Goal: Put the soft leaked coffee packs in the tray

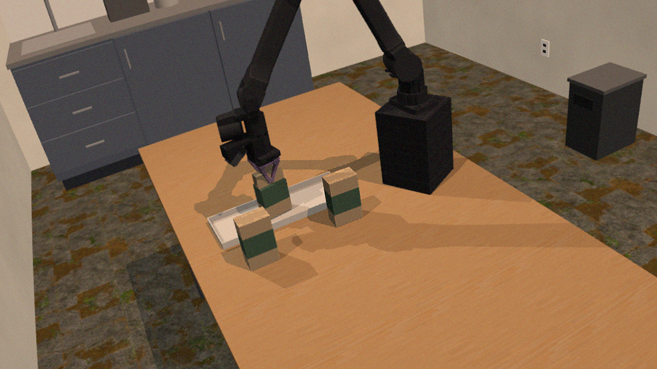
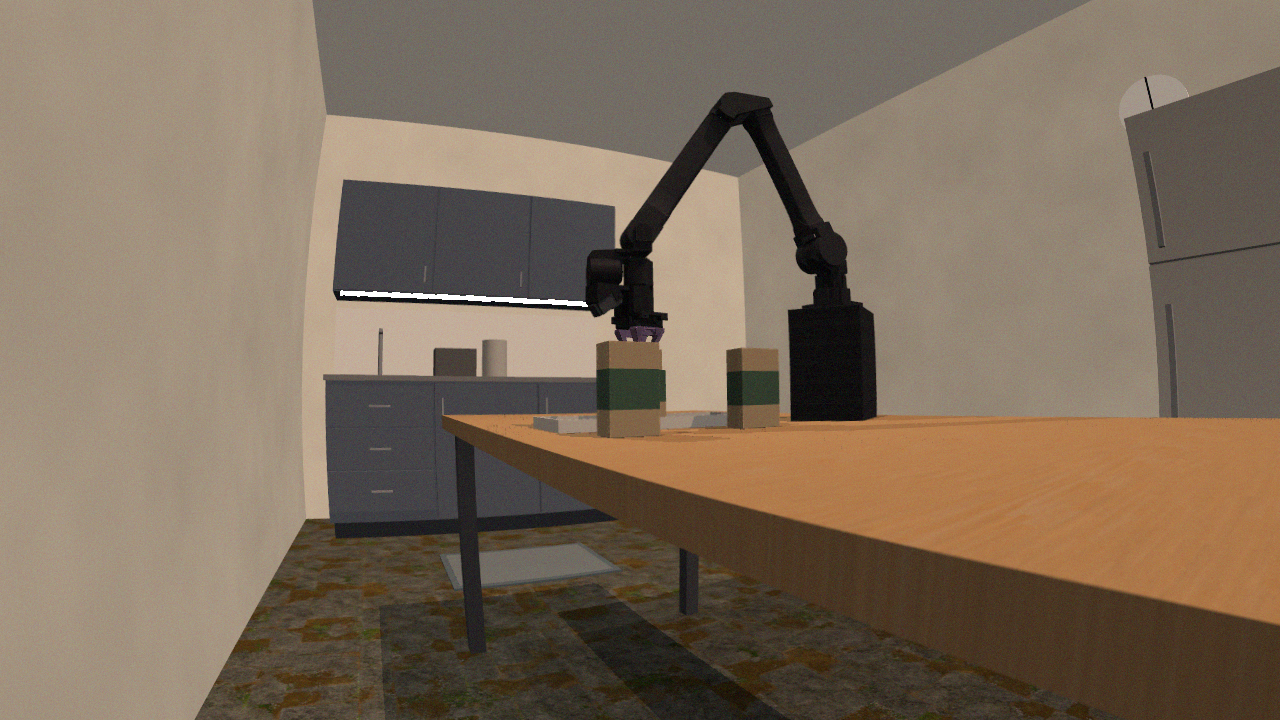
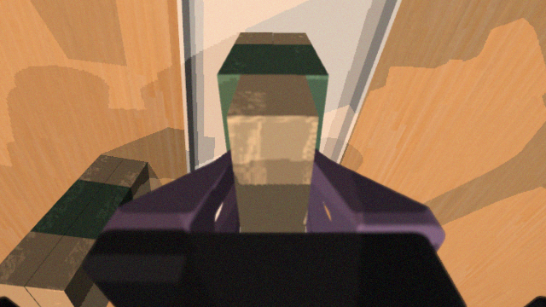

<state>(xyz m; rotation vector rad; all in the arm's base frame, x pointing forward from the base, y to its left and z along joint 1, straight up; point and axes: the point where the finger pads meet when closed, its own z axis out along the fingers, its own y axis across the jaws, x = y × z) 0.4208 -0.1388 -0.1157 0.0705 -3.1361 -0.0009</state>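
My hand is 110 mm above the white tray and 10 mm past it.
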